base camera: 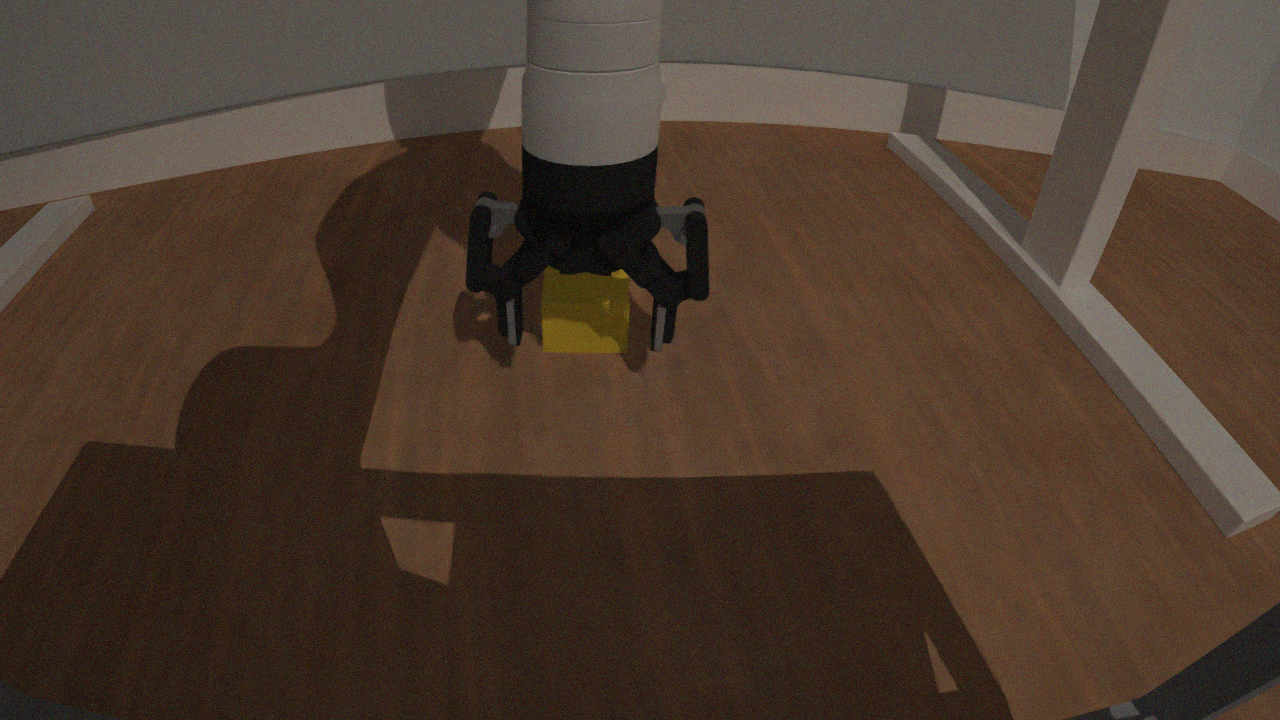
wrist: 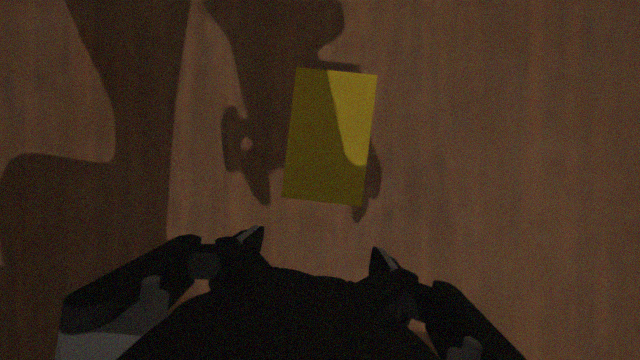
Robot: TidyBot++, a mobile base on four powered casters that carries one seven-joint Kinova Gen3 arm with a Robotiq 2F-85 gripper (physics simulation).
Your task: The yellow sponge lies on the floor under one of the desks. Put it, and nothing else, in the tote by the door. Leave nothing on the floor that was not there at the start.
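Places are measured from the arm's base along level axes (x left, y down, z back), in metres.
Pixels of known places: gripper, fingertip midpoint: (base camera: 585, 340) (wrist: 316, 248).
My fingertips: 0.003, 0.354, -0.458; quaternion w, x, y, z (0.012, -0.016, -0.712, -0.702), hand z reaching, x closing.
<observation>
Behind a point stands the place of what it marks, as x, y, z.
The yellow sponge (base camera: 586, 317) @[0.003, 0.364, -0.495] (wrist: 330, 137) @[0.003, 0.352, -0.544] lies flat on the wooden floor (base camera: 760, 385) @[-0.121, 0.397, -0.462] (wrist: 500, 150) @[-0.158, 0.397, -0.561]. In the base camera view it shows between and behind the fingers, its upper part hidden by the gripper. In the wrist view it is ahead of the fingertips, slightly turned, its long side running away from the gripper. My gripper (base camera: 586, 342) @[0.003, 0.354, -0.458] (wrist: 316, 248) @[0.003, 0.354, -0.458] points down, is open and holds nothing. Its height over the sponge is hard to tell. The tote does not show in these views.
A pale desk leg (base camera: 1087, 170) @[-0.478, 0.243, -0.607] stands on a long foot bar (base camera: 1154, 385) @[-0.517, 0.372, -0.433] at the right. Another foot bar (base camera: 35, 237) @[0.748, 0.372, -0.685] shows at the far left. A grey panel (base camera: 268, 53) @[0.452, 0.243, -0.920] and a pale baseboard (base camera: 769, 94) @[-0.232, 0.350, -0.998] run across the back. Dark shadows fall across the floor.
</observation>
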